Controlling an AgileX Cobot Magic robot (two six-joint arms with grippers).
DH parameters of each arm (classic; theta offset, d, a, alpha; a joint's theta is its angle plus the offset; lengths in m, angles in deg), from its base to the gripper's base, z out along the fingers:
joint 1: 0 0.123 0 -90
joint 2: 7.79 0 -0.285 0
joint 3: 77.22 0 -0.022 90
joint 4: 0 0.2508 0 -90
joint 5: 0 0 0.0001 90
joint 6: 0 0.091 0 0
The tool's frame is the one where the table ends.
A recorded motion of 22 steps. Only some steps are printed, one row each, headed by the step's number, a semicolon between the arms.
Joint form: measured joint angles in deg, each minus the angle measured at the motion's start. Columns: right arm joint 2, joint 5, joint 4, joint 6, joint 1, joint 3; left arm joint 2, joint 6, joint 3, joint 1, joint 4, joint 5.
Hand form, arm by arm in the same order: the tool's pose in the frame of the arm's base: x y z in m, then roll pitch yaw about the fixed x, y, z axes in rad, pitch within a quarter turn. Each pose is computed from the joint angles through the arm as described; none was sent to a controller.
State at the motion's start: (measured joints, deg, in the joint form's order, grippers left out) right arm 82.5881 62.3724 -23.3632 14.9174 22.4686 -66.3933; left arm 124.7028 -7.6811 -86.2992 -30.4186 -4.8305 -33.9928
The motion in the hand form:
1: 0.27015 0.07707 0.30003 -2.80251 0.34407 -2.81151; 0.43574 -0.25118 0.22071 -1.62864 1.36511 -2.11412
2: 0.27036 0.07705 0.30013 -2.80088 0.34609 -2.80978; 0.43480 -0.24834 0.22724 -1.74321 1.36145 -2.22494
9: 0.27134 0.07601 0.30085 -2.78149 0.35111 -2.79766; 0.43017 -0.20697 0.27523 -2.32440 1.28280 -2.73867
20: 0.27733 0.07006 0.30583 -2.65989 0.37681 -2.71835; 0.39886 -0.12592 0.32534 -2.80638 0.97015 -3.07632
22: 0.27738 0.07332 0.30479 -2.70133 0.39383 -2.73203; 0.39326 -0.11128 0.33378 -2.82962 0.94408 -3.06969
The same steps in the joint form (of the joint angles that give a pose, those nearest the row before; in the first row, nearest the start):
1: 0.00 0.00 -0.03 0.00 0.00 0.00; -1.18 0.00 0.00 0.00 0.00 2.34
2: 0.00 -0.12 -0.13 0.00 0.00 0.00; -2.39 0.00 0.00 0.26 0.00 4.93
9: 0.00 -0.37 -1.23 0.00 0.00 0.00; -11.34 0.05 0.00 4.55 0.00 23.09
20: 0.00 -1.97 -8.03 0.00 0.00 0.00; -24.00 0.05 0.00 13.27 0.48 56.92
22: 0.00 -3.04 -5.87 0.00 0.00 0.00; -25.82 0.06 0.00 15.03 0.73 60.40

